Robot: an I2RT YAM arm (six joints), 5 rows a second.
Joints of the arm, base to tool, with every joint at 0 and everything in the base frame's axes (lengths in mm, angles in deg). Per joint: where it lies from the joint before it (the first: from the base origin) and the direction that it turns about. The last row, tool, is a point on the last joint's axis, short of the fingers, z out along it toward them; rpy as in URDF.
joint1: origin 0 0 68 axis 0 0 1
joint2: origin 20 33.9 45.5 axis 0 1 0
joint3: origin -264 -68.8 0 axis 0 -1 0
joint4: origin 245 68.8 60 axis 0 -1 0
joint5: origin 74 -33.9 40.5 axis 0 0 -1
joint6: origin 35.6 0 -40.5 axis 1 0 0
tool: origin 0 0 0 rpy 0 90 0
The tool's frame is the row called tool.
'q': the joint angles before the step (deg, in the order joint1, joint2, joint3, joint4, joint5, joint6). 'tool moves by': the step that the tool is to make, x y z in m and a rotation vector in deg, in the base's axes. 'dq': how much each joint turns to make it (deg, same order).
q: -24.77 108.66 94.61 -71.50 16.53 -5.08
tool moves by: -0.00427 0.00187 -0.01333 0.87 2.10 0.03
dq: -0.01 0.00 -2.98 0.72 0.09 -0.04
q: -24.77 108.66 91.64 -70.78 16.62 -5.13
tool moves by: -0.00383 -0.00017 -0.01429 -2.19 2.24 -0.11
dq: 0.00 0.00 -3.37 2.25 2.93 0.02
